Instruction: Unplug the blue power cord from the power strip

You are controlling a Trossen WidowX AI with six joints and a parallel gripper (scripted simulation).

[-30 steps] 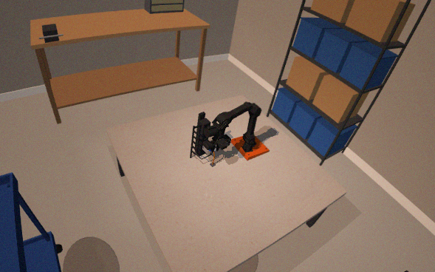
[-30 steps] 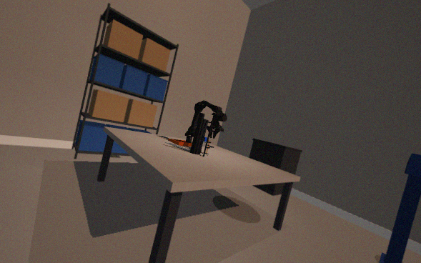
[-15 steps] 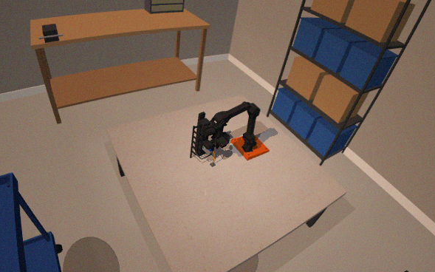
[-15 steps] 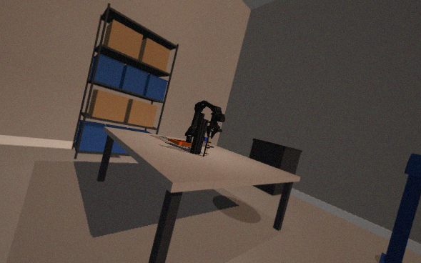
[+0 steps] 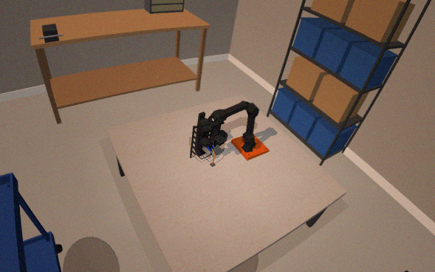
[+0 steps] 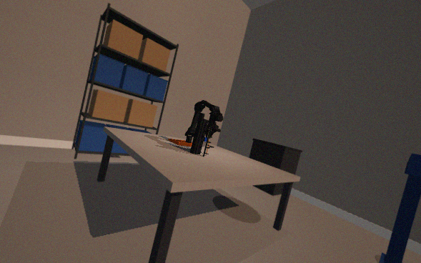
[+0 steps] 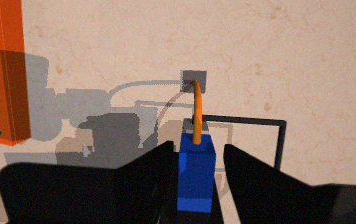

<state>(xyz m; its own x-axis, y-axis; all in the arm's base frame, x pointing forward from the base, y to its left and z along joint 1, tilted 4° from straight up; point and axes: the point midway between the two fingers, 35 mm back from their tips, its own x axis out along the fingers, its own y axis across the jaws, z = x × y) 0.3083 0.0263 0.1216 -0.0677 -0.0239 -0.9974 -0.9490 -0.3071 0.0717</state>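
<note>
Now: gripper tip 20 mm short of the blue plug, 40 mm to the left of it and 10 mm above it.
</note>
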